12 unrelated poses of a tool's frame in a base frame.
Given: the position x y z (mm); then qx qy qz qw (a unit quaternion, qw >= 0).
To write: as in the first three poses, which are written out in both.
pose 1, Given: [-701, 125, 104, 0.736, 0.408, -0.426, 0.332]
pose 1, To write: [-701, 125, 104, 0.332, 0.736, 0.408, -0.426]
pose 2, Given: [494, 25, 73, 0.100, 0.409, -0.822, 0.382]
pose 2, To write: [494, 25, 73, 0.382, 0.100, 0.409, -0.822]
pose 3, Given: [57, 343, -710, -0.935, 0.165, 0.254, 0.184]
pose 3, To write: [57, 343, -710, 0.184, -0.935, 0.165, 0.254]
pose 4, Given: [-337, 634, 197, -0.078, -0.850, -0.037, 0.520]
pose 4, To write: [-337, 634, 197, 0.520, -0.078, -0.850, -0.037]
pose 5, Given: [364, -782, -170, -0.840, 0.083, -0.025, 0.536]
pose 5, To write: [364, -782, -170, 0.536, -0.840, 0.083, -0.025]
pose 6, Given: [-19, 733, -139, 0.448, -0.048, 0.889, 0.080]
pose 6, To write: [-19, 733, -139, 0.080, 0.448, -0.048, 0.889]
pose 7, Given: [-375, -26, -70, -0.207, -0.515, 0.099, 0.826]
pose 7, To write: [-375, -26, -70, 0.826, -0.207, -0.515, 0.099]
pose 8, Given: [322, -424, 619, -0.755, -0.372, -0.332, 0.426]
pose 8, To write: [322, -424, 619, 0.426, -0.755, -0.372, -0.332]
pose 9, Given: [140, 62, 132, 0.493, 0.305, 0.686, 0.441]
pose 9, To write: [140, 62, 132, 0.441, 0.493, 0.305, 0.686]
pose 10, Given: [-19, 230, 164, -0.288, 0.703, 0.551, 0.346]
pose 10, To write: [-19, 230, 164, 0.346, -0.288, 0.703, 0.551]
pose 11, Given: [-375, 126, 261, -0.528, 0.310, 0.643, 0.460]
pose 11, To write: [-375, 126, 261, 0.460, -0.528, 0.310, 0.643]
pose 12, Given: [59, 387, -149, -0.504, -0.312, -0.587, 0.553]
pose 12, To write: [59, 387, -149, 0.553, -0.504, -0.312, -0.587]
